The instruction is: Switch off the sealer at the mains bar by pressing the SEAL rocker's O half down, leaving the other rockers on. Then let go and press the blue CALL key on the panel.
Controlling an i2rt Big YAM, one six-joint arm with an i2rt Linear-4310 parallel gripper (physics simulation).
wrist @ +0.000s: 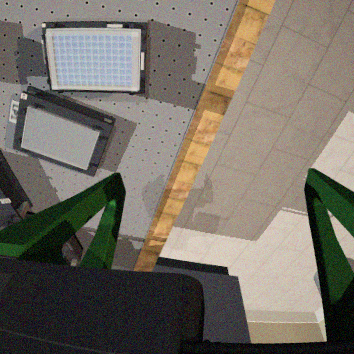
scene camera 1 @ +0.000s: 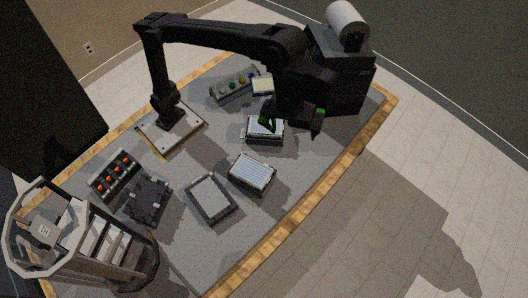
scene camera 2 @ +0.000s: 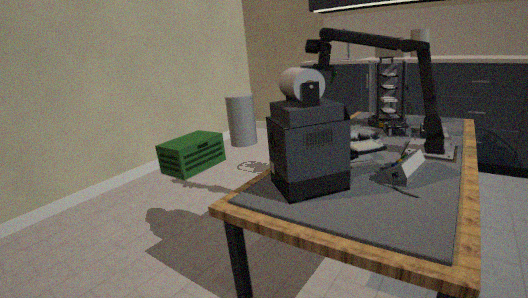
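The mains bar lies at the left of the table in scene camera 1, its rockers lit orange; their labels and tilt are too small to read. The sealer is the dark box with a white roll on top at the table's far end. The key panel stands between the arm base and the sealer; its blue CALL key is at the sealer end. My gripper is open and empty, high above the table near the sealer, far from the mains bar.
A gridded plate and a grey-topped unit lie mid-table. Another plate lies by the panel. A dark fixture is beside the mains bar. A tall rack stands at the left end.
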